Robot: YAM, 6 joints.
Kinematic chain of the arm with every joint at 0, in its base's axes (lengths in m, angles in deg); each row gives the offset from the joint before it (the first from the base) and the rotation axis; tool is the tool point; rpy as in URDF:
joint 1: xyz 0 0 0.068 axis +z
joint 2: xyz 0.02 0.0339 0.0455 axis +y
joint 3: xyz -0.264 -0.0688 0 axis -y
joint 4: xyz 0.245 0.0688 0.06 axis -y
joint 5: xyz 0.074 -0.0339 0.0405 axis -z
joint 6: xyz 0.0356 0 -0.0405 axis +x
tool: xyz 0 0 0 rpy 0 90 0
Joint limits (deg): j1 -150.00..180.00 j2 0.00..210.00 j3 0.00..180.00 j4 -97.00..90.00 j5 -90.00..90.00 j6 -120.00..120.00
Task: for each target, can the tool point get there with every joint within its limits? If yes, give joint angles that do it. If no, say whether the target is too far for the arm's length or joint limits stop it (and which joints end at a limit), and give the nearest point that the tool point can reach.
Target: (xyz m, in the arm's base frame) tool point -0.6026 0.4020 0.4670
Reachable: no: too far | nearest point -0.4820 0.3215 0.3942 | short by 0.162 m
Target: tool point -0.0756 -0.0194 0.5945
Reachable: yes | joints 35.13 37.96 102.65 -16.84 -51.01 -18.43
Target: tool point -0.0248 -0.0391 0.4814
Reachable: yes | joints -101.54 40.61 88.13 -61.33 27.62 79.82
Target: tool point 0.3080 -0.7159 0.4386
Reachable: no: too far | nearest point 0.2353 -0.5469 0.3598 | short by 0.200 m
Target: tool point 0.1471 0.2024 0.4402
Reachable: yes | joints 46.51 68.69 62.31 39.55 -66.34 3.76
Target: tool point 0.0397 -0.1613 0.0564
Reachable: yes | joints -69.58 101.58 28.10 -36.26 32.43 -16.23
